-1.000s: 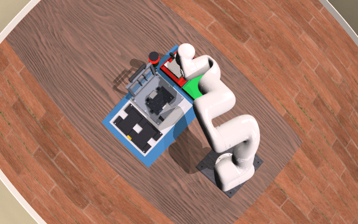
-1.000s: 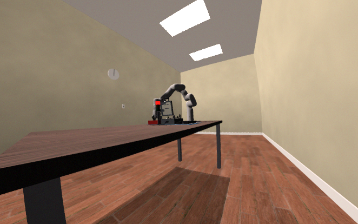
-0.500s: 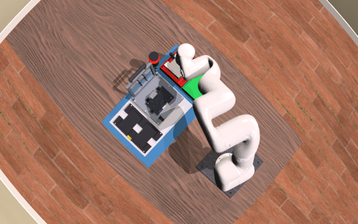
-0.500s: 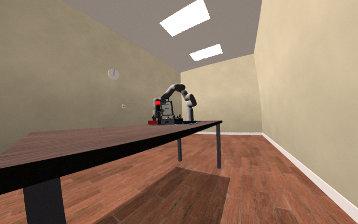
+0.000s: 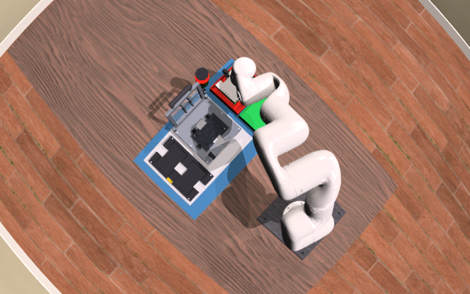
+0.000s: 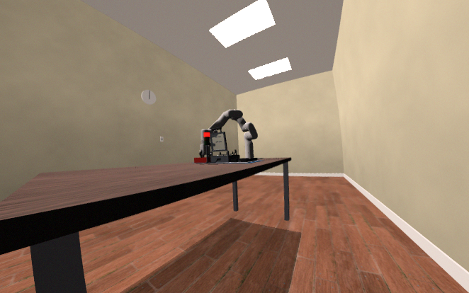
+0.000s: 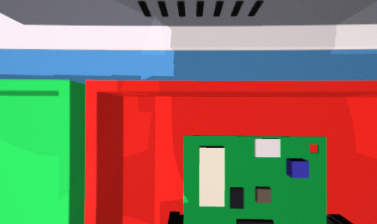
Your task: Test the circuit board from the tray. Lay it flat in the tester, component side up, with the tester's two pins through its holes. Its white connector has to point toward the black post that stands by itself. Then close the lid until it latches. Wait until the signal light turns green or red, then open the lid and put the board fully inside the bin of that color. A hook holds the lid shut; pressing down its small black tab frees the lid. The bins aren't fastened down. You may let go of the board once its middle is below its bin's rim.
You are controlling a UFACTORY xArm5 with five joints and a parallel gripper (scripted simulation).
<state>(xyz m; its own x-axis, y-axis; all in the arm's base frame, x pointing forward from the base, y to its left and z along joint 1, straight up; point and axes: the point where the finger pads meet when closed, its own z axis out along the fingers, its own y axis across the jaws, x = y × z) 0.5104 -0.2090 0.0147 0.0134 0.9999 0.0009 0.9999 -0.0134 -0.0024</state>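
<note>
The red bin lies right at my hand. Also, from my hand: green bin: 150 mm behind; green circuit board: 10 mm below; tester lid: 200 mm to the left, 170 mm above, 70 mm ahead.
</note>
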